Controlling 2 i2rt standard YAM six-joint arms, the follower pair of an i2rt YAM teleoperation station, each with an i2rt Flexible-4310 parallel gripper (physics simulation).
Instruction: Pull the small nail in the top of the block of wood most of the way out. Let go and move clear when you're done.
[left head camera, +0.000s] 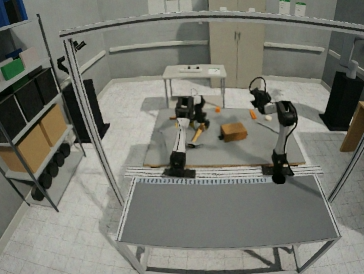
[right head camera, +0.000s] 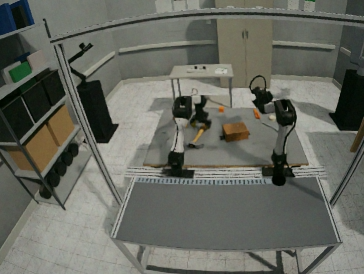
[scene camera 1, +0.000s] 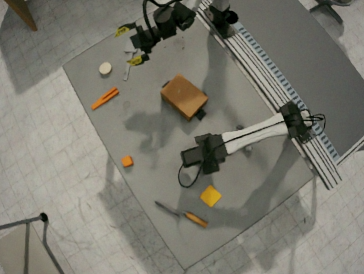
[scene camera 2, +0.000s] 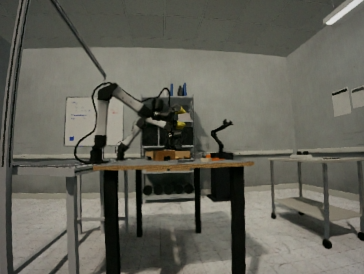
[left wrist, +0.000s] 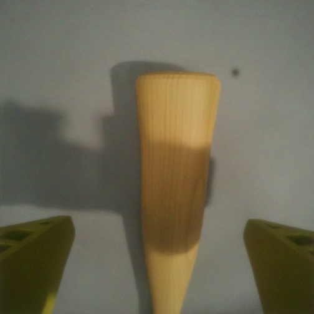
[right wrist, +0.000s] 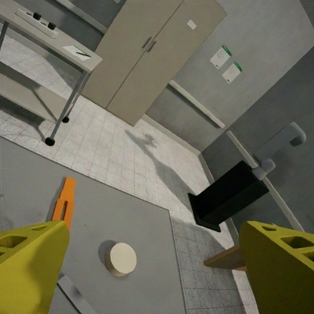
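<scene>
The brown wooden block lies on the table, with dark pieces at two opposite sides. The small nail in its top is too small to make out clearly. A claw hammer lies on the table beside the block; in scene camera 1 the left arm hides most of it. My left gripper is open and points down above the hammer's wooden handle, which shows between the fingers without contact. My right gripper is open and empty, raised above the far corner of the table.
Around the table lie an orange clip, a pale disc, a scraper, an orange cube, a yellow square and a wooden-handled blade tool.
</scene>
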